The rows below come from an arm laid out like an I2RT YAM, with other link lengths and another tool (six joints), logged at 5 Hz.
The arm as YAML. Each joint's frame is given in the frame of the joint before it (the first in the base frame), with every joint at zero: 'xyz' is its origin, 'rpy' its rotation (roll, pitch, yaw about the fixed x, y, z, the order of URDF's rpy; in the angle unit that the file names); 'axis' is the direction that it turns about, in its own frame. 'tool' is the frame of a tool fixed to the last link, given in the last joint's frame.
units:
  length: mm
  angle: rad
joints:
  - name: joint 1
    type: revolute
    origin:
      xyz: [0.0, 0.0, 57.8]
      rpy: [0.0, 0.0, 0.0]
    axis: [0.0, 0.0, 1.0]
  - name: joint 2
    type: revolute
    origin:
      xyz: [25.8, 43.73, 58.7]
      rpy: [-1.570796, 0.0, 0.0]
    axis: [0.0, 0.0, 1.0]
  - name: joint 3
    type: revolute
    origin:
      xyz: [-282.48, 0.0, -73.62]
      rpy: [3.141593, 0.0, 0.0]
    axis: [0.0, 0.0, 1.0]
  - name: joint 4
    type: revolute
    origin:
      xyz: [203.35, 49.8, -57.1]
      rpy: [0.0, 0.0, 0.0]
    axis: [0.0, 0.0, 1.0]
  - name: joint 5
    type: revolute
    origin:
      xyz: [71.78, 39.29, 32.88]
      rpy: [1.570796, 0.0, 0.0]
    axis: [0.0, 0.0, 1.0]
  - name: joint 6
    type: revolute
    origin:
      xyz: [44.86, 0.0, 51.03]
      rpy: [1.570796, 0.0, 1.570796]
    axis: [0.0, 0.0, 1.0]
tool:
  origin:
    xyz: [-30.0, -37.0, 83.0]
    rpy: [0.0, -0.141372, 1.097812]
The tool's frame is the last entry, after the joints.
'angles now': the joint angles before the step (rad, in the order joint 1, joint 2, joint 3, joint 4, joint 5, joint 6). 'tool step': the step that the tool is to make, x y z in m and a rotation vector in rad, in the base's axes. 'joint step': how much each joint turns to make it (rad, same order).
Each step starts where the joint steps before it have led.
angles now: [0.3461, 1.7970, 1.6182, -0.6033, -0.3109, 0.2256]
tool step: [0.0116, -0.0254, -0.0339, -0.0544, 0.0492, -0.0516]
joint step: [-0.0585, 0.0295, -0.0653, 0.0218, 0.0218, -0.0313]
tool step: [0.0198, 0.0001, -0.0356, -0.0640, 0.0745, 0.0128]
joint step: [-0.0114, 0.1222, 0.0764, -0.0562, 0.0172, -0.0459]
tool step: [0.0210, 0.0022, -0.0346, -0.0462, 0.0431, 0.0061]
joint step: [-0.0044, 0.1194, 0.0650, -0.0068, 0.0216, -0.0278]
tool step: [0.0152, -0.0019, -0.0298, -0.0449, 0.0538, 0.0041]
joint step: [-0.0094, 0.1048, 0.0806, -0.0460, 0.0186, -0.0269]
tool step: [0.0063, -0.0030, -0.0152, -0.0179, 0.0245, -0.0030]
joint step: [-0.0078, 0.0456, 0.0268, -0.0116, 0.0077, -0.0095]
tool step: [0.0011, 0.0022, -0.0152, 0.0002, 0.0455, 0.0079]
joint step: [0.0003, 0.0444, 0.0276, -0.0276, -0.0138, -0.0021]
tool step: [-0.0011, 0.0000, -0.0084, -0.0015, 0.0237, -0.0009]
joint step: [-0.0002, 0.0157, -0.0014, -0.0056, -0.0039, 0.0025]
